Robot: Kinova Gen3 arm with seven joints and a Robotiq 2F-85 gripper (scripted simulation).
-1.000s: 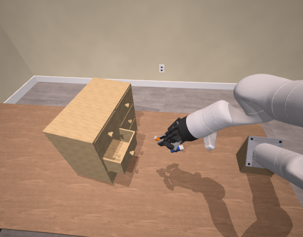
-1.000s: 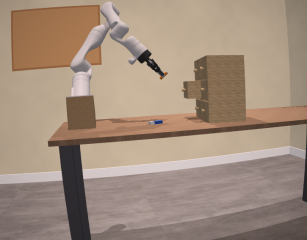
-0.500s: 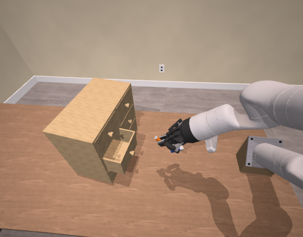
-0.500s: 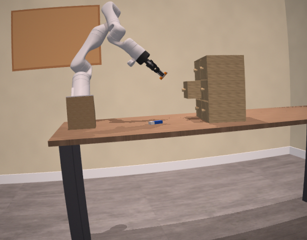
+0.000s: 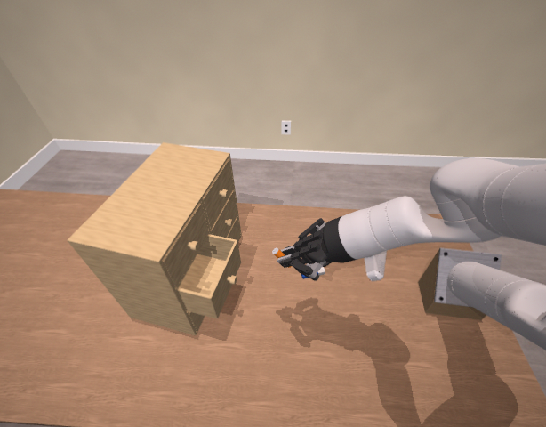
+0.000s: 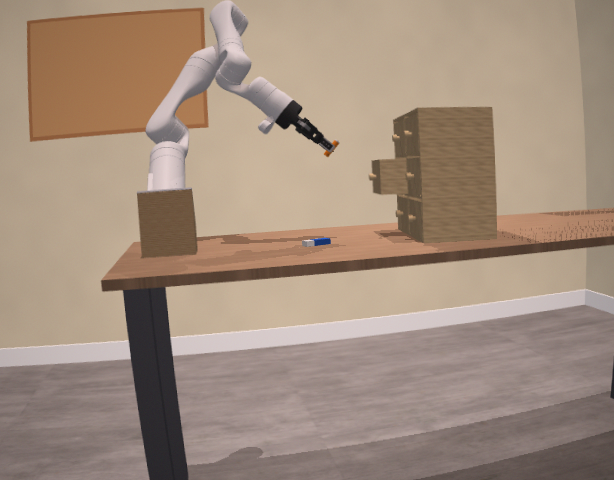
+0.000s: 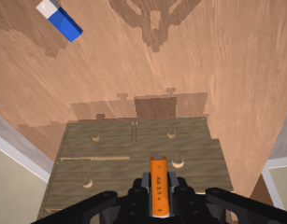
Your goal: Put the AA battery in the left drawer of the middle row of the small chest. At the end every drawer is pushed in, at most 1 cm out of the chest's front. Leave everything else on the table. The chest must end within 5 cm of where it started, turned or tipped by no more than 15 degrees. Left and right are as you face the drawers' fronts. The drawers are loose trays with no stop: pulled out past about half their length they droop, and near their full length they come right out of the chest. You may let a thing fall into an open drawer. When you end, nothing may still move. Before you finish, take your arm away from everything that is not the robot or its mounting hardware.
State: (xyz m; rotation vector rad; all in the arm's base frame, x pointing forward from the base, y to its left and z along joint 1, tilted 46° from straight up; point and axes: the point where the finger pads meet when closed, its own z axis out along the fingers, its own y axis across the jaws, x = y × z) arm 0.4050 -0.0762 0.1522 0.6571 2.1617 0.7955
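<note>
The orange AA battery lies 1 cm below my hand and 1 cm ahead of it. Round my hand: eraser (23 cm below, 12 cm to the right, 8 cm behind).
</note>
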